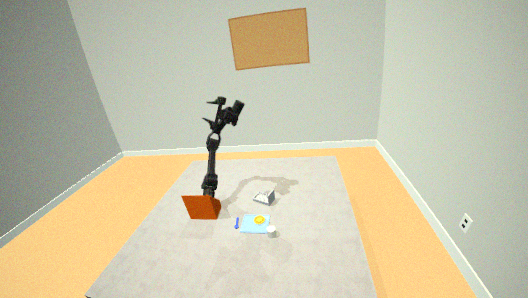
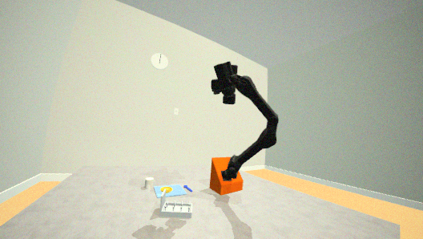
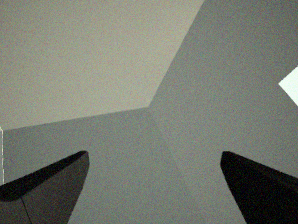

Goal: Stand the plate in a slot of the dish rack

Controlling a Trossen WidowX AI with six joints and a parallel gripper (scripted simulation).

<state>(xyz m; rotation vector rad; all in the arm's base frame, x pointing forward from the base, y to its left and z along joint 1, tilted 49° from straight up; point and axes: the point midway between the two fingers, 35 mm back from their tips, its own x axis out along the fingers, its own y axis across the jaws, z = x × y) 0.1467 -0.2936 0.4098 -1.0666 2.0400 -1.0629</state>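
Now: the yellow plate 60 cm below my gripper tip, 25 cm ahead of it and 16 cm to the right of it. Round my gripper tip: light blue mat: 61 cm below, 23 cm ahead, 18 cm to the right; then dish rack: 59 cm below, 24 cm ahead, 3 cm to the left; then small blue utensil: 61 cm below, 19 cm to the right, 12 cm ahead.
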